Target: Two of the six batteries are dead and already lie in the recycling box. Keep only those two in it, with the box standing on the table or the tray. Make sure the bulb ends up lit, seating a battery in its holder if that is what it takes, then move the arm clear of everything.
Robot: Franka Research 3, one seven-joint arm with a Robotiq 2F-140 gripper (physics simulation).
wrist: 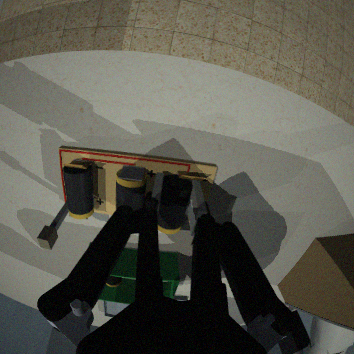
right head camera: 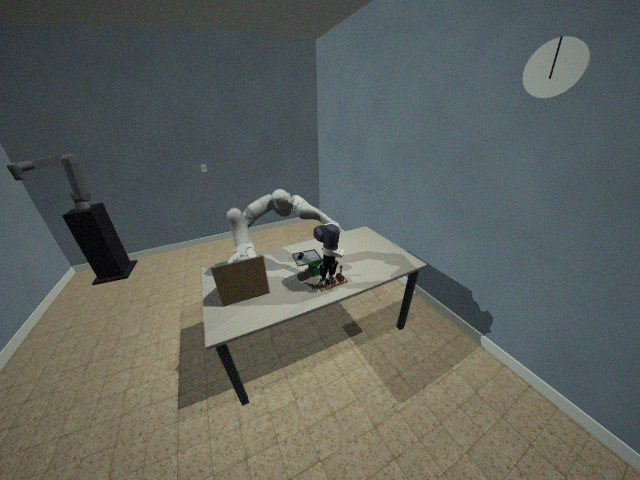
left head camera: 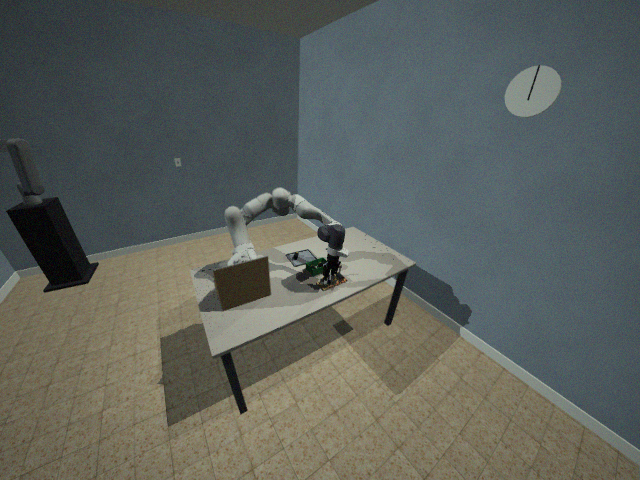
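Observation:
My gripper [left head camera: 329,281] [right head camera: 326,280] [wrist: 175,186] points down over the tan holder board [wrist: 106,186] and is shut on a black battery [wrist: 171,218] with a yellow end, at the board's right end. Whether this battery is seated is hidden by the fingers. Two more black-and-yellow batteries [wrist: 79,192] [wrist: 131,186] lie on the board, left and middle in the wrist view. The green recycling box [left head camera: 312,267] [right head camera: 313,267] [wrist: 150,264] stands on the table behind the board; a yellow battery end [wrist: 113,281] shows in it. The bulb and whether it is lit cannot be made out.
A grey block on a stick [wrist: 47,237] sticks out at the board's left in the wrist view. A dark-rimmed tray [left head camera: 307,255] [right head camera: 311,254] with a small dark object [left head camera: 295,255] [right head camera: 300,255] lies behind the box. A brown panel [left head camera: 242,283] [right head camera: 240,280] [wrist: 320,280] stands near the arm base.

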